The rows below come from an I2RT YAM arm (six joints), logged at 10 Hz.
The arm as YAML. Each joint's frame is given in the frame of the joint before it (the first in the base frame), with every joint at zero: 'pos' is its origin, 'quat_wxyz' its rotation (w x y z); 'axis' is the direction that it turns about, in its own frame. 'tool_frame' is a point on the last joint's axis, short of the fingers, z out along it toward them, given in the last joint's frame.
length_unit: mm
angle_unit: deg
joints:
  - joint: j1
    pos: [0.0, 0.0, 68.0]
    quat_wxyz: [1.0, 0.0, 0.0, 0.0]
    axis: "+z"
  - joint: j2
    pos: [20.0, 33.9, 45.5]
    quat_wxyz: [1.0, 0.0, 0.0, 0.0]
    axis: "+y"
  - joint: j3
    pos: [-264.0, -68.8, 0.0]
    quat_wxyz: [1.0, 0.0, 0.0, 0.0]
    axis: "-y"
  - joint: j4
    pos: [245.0, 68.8, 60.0]
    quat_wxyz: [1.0, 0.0, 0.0, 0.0]
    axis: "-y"
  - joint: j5
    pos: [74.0, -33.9, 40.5]
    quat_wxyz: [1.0, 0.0, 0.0, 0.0]
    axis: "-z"
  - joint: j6
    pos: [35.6, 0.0, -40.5]
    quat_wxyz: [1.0, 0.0, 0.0, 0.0]
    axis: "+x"
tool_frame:
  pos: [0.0, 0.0, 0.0]
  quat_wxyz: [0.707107, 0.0, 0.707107, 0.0]
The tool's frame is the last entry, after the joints.
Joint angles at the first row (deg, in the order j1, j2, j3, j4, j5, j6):
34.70 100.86 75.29 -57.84 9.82 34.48
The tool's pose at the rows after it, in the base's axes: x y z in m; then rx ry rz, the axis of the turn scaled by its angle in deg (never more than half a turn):
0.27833 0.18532 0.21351 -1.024 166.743 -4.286
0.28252 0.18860 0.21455 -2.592 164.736 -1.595
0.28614 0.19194 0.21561 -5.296 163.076 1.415
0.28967 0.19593 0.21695 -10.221 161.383 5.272
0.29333 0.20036 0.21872 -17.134 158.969 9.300
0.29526 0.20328 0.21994 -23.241 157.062 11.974
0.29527 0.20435 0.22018 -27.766 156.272 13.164
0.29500 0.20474 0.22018 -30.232 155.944 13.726
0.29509 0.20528 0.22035 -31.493 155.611 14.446
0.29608 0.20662 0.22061 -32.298 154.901 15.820
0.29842 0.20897 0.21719 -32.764 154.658 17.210
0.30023 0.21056 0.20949 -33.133 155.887 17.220
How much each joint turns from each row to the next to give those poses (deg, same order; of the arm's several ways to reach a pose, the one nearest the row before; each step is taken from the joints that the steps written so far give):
0.00 0.00 0.00 2.75 0.00 -1.29
0.00 0.00 0.02 2.80 -0.50 -1.29
0.00 0.00 0.00 2.62 -1.11 -1.99
0.00 0.00 0.00 2.80 -2.08 -3.41
0.00 0.00 0.00 3.04 -2.51 -4.76
0.00 0.00 0.00 1.81 -2.10 -4.18
0.00 0.00 0.00 0.35 -1.40 -3.04
0.00 0.00 0.00 0.00 -0.76 -1.64
0.00 0.00 0.00 0.22 -0.64 -0.80
0.00 0.06 0.00 0.83 -0.87 -0.49
0.00 0.73 0.00 1.11 -0.96 -0.15
0.00 1.28 0.00 0.09 -0.44 -0.02

